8 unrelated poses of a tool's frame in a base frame.
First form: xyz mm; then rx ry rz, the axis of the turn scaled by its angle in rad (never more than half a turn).
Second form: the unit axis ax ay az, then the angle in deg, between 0 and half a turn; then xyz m. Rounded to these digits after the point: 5 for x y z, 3 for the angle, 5 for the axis.
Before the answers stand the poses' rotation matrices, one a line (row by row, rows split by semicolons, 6 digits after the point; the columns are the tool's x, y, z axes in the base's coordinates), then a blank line. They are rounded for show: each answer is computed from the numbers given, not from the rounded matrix.
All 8 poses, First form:
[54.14 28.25 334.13 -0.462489 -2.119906 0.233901]
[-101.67 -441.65 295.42 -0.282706 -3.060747 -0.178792]
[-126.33 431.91 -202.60 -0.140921 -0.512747 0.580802]
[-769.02 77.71 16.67 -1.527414 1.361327 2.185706]
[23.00 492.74 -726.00 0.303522 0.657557 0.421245]
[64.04 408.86 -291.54 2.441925 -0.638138 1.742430]
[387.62 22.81 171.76 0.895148 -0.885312 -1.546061]
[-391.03 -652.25 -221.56 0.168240 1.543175 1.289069]
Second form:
-0.503435 0.236298 -0.831094; 0.411806 0.911221 0.009628; 0.759585 -0.337402 -0.556049
-0.981195 0.186005 -0.051557; 0.178737 0.976418 0.121083; 0.072864 0.109591 -0.991303
0.715071 -0.488310 -0.500226; 0.556910 0.830445 -0.014563; 0.422522 -0.268167 0.865773
-0.471395 -0.568847 -0.673944; -0.354003 -0.577865 0.735360; -0.807755 0.585223 0.071029
0.712510 -0.279575 0.643559; 0.467753 0.872916 -0.138656; -0.523008 0.399820 0.752733
0.268895 -0.373226 0.887918; -0.288509 -0.910752 -0.295453; 0.918944 -0.176727 -0.352576
-0.126220 0.425877 -0.895934; -0.988253 -0.132434 0.076274; -0.086168 0.895036 0.437590
-0.422281 -0.484766 0.765951; 0.667427 0.405489 0.624595; -0.613367 0.774971 0.152316

[-0.21192 -0.97139 0.10718 125.039 0.05414 0.02825 0.33413]
[-0.09182 -0.99408 -0.05807 176.412 -0.10167 -0.44165 0.29542]
[-0.17896 -0.65114 0.73756 45.118 -0.12633 0.43191 -0.20260]
[-0.51017 0.45470 0.73005 171.539 -0.76902 0.07771 0.01667]
[0.36227 0.78484 0.50278 48.004 0.02300 0.49274 -0.72600]
[0.79620 -0.20807 0.56813 175.724 0.06404 0.40886 -0.29154]
[0.44896 -0.44403 -0.77542 114.238 0.38762 0.02281 0.17176]
[0.08338 0.76479 0.63886 115.610 -0.39103 -0.65225 -0.22156]

